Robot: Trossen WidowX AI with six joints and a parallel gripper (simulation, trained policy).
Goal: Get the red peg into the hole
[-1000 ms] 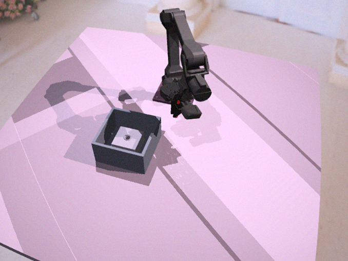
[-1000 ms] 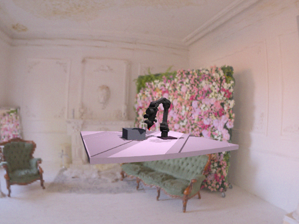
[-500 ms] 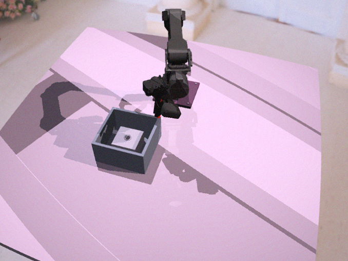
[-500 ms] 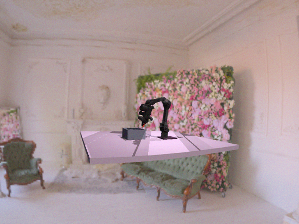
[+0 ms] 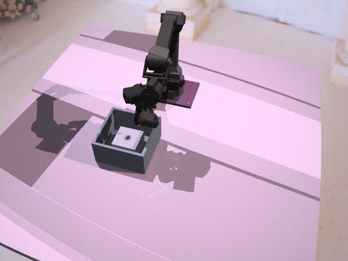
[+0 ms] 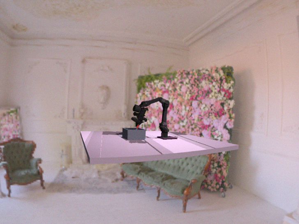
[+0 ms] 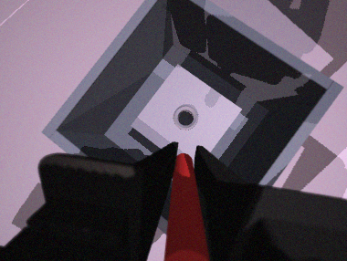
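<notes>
Now: the plate 20 mm ahead of my gripper tip, 30 mm to the right of it and 80 mm below it. The rest, counted from my gripper tip: red peg: 10 mm behind, 20 mm to the left, 30 mm above; then grey box: 20 mm ahead, 30 mm to the right, 100 mm below.
</notes>
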